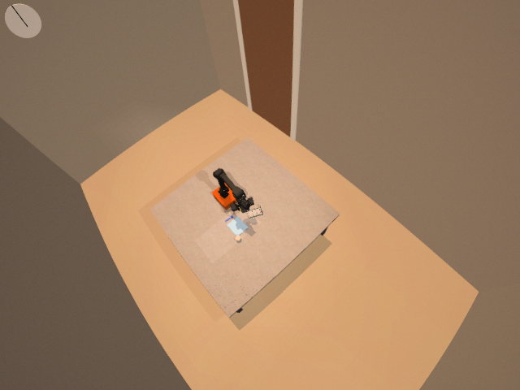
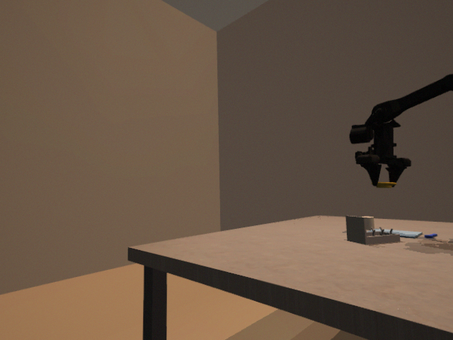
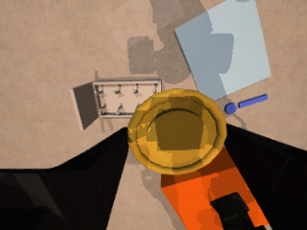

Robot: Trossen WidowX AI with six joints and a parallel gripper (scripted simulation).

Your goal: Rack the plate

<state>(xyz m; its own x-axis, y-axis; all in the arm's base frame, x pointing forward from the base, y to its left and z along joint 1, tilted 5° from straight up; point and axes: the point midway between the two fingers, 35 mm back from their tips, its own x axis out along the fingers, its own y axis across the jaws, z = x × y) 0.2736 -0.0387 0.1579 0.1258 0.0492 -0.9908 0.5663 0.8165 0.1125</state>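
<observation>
Now: gripper tip 15 cm above the dish rack, 8 cm to the right of it and 3 cm short of it. The rest, counted from my gripper tip: blue spoon (17 cm below, 12 cm behind, 10 cm to the right); light blue mat (17 cm below, 12 cm to the right, 1 cm behind); plate (1 cm above).
</observation>
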